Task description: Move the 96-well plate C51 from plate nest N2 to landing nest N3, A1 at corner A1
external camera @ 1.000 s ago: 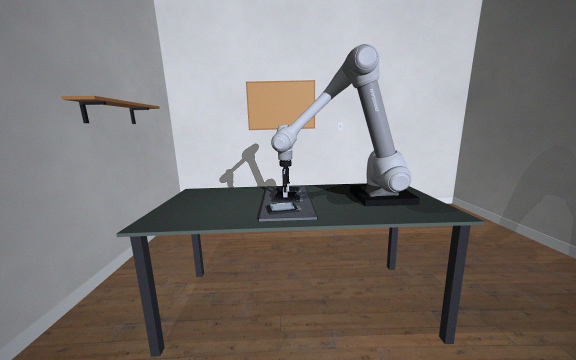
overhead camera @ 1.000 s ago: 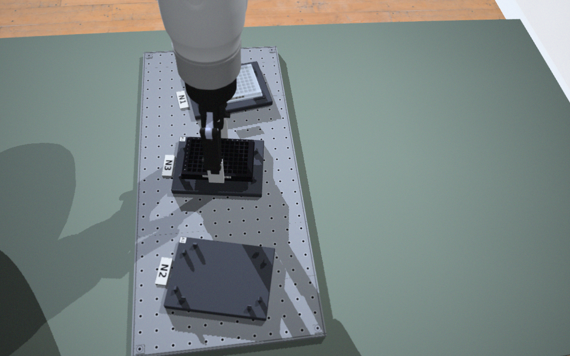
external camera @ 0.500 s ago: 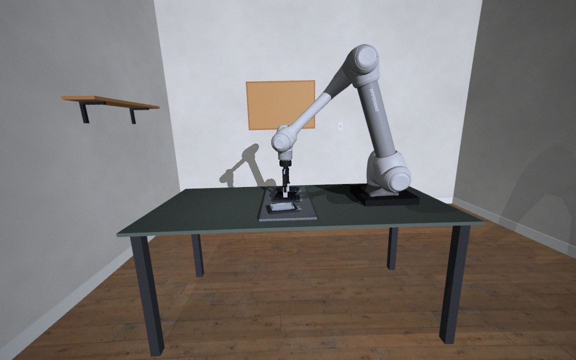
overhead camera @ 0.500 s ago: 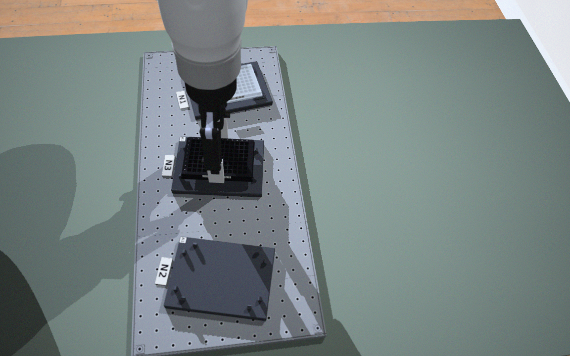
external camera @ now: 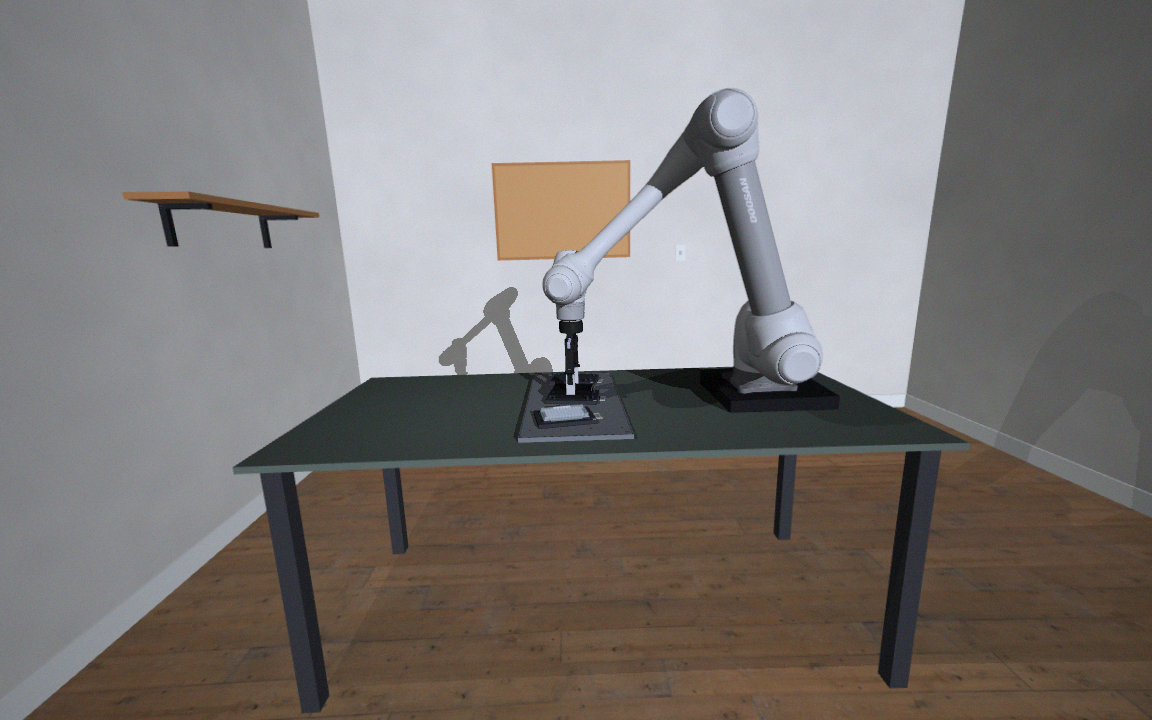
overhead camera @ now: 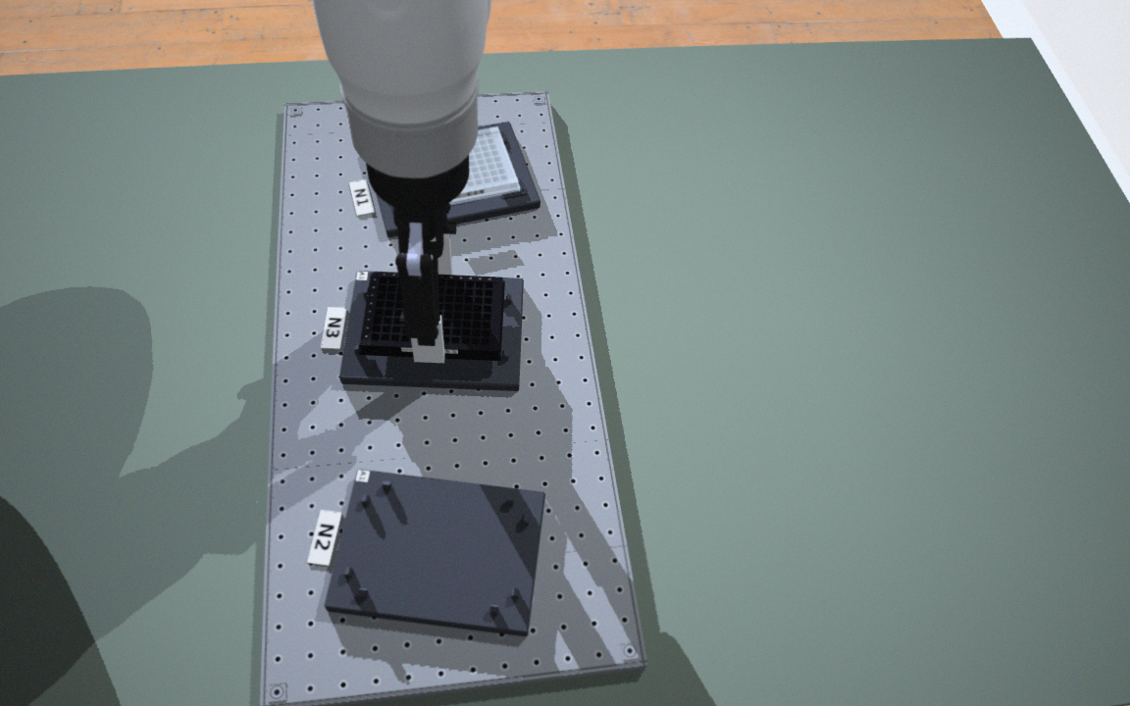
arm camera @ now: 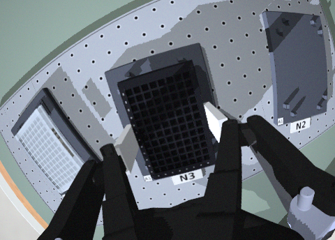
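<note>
The landing nest N3 lies 5 cm below my hand. Round my hand: N1 label: 7 cm behind, 18 cm to the left, 5 cm below; then black 96-well plate C51: 2 cm below; then N3 label: 10 cm behind, 1 cm to the left, 5 cm below.
</note>
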